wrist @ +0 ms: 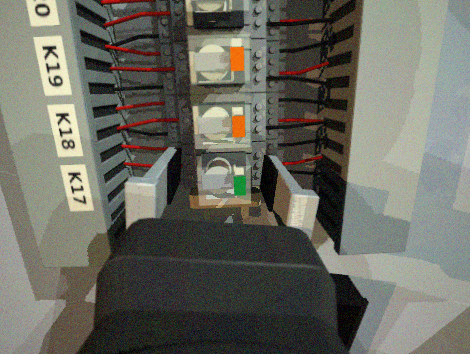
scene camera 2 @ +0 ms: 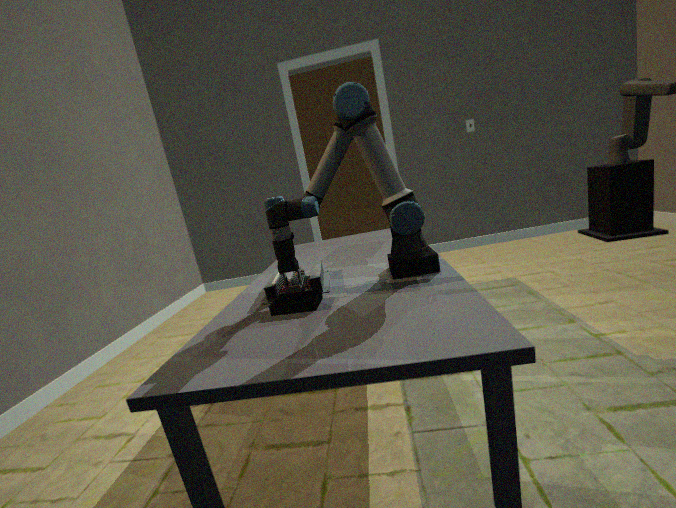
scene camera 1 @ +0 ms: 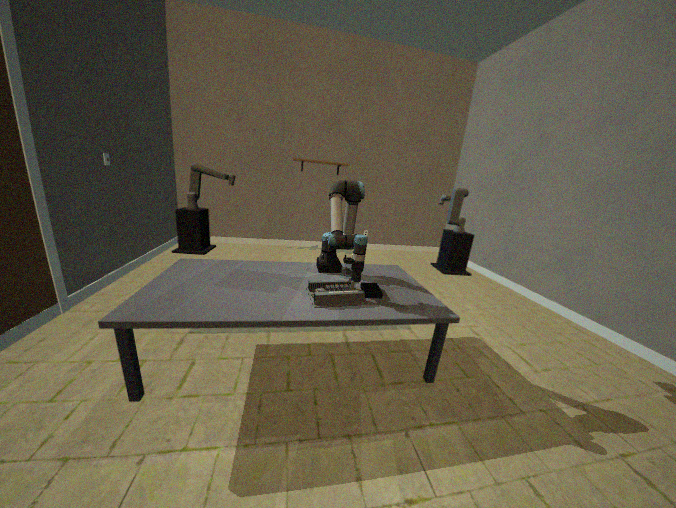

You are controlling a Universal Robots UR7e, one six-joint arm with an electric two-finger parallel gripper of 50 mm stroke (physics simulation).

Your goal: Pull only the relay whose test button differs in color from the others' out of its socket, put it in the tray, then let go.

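Frame: origin at the arm's base, x left, y back, z up, level; metres.
Where they show: gripper, between the fingertips: [wrist: 221, 168] [scene camera 2: 294, 284] [scene camera 1: 350, 289]; arm's base, origin of its link: [scene camera 2: 410, 253] [scene camera 1: 328, 261].
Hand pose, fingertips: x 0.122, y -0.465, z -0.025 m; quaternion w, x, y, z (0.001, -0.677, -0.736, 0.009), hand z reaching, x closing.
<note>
Each offset is from my fingertips to the top centre of the thing. "spot": to the spot under its first point. Level surfaces: height alone.
The relay with the green test button {dy +0.002, dx +0.001, dz +0.030 m} [wrist: 240, 185] sits in its socket at the K17 end of the row in the wrist view. The neighbouring relays at K18 {dy -0.004, dx -0.029, dz +0.030 m} [wrist: 215, 125] and K19 {dy -0.011, dx -0.059, dz +0.030 m} [wrist: 212, 65] have orange buttons. My gripper [wrist: 221, 168] [scene camera 1: 356, 280] [scene camera 2: 289, 273] is open and points down over the row's end. Its fingers stand on the left and right sides of the green-button relay, with gaps to it. Whether the fingertips reach down beside its body is hard to tell. The black tray {dy +0.051, dx +0.147, dz -0.004 m} [scene camera 1: 372, 290] [scene camera 2: 295, 305] stands at the row's end; a black corner {spot: dy +0.120, dx +0.093, dz -0.004 m} [wrist: 353, 305] shows in the wrist view.
Slotted grey wire ducts {spot: dy -0.075, dx -0.024, dz +0.005 m} [wrist: 95, 107] {spot: dy +0.060, dx -0.055, dz +0.010 m} [wrist: 345, 95] flank the relay row, with red and black wires running between. The labelled grey duct {spot: dy -0.086, dx +0.048, dz +0.023 m} [wrist: 57, 235] carries K17, K18 and K19. All this stands on the grey table {dz -0.040 m} [scene camera 1: 218, 300] [scene camera 2: 426, 322].
</note>
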